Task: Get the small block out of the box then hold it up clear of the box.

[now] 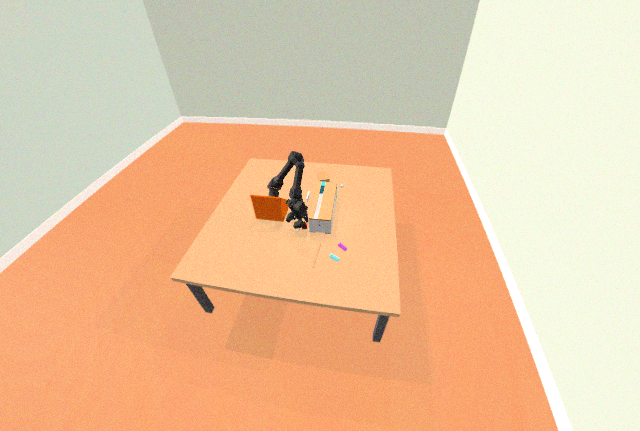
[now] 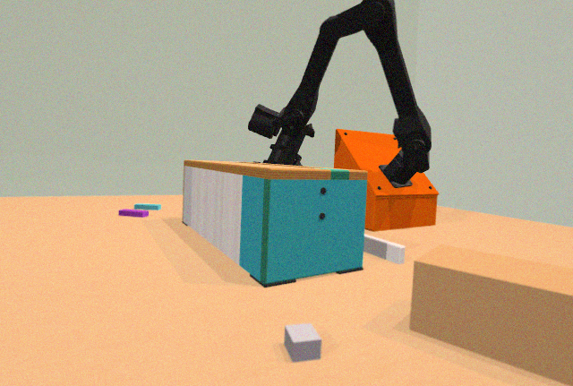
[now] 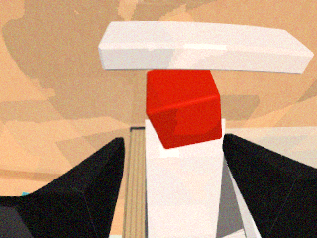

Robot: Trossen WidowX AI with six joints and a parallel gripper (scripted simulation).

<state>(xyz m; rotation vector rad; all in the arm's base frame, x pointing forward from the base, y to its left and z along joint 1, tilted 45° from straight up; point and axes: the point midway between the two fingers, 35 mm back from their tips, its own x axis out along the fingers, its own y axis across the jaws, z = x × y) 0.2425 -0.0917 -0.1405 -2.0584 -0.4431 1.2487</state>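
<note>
The red block is 20 mm behind my gripper tip, 10 mm to the left of it and 10 mm below it. From my gripper tip the other things lie so: long box 60 mm ahead, 160 mm to the left, 30 mm above; thin wooden stick 90 mm ahead, 210 mm to the right, 20 mm below; purple bar 240 mm ahead, 150 mm to the right, 20 mm below.
</note>
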